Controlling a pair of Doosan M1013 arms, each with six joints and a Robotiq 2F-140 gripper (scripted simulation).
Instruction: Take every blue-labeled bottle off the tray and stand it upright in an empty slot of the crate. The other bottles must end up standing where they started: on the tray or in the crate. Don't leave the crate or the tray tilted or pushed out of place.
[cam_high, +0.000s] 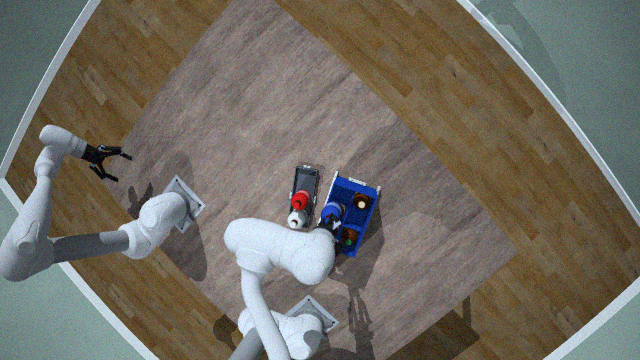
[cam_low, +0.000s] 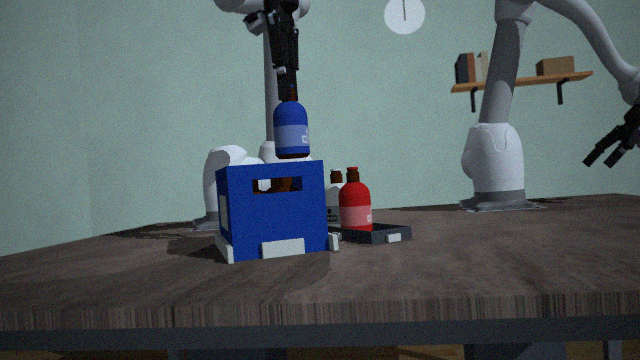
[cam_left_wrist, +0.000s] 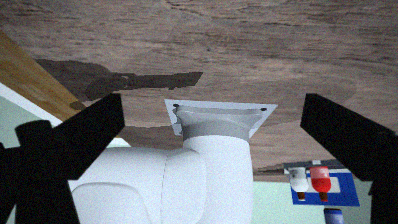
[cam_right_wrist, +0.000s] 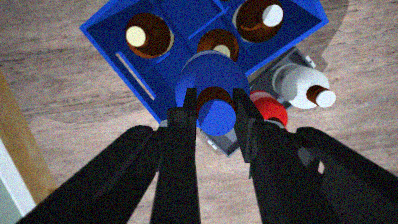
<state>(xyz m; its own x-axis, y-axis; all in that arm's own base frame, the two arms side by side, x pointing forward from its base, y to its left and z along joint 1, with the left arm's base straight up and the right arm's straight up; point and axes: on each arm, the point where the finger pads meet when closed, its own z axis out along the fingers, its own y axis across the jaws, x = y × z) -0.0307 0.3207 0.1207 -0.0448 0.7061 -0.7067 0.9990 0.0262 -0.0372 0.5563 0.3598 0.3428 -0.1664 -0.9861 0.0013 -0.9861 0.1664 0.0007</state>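
Observation:
Right now my right hand is 80 mm above the blue-labeled bottle. Also, from my right hand: green-capped bottle 260 mm below, 140 mm to the right, 70 mm behind; then red bottle 260 mm below, 120 mm to the left, 90 mm behind; then blue crate 260 mm below, 70 mm to the right.

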